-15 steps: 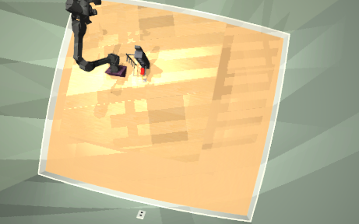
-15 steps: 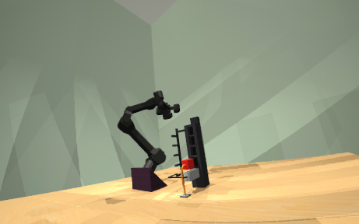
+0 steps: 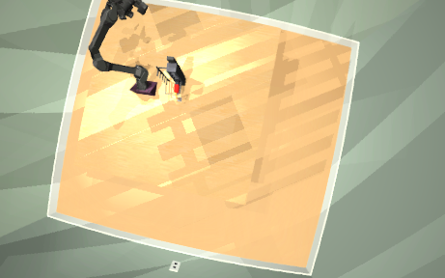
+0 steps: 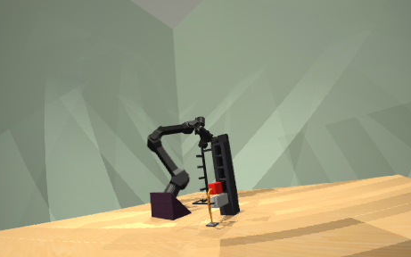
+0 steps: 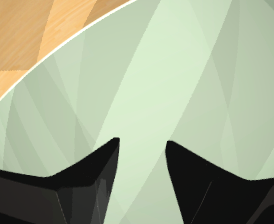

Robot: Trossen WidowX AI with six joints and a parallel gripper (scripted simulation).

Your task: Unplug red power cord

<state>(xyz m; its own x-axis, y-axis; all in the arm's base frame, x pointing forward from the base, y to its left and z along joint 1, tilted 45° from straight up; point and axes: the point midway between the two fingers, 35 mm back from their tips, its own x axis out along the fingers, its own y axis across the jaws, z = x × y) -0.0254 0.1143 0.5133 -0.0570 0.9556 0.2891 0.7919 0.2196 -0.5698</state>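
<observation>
My gripper tip is now 420 mm to the left of the red plug, 280 mm short of it and 220 mm above it. From my gripper tip the other things lie so: grey block: 430 mm to the right, 290 mm ahead, 280 mm below.
</observation>
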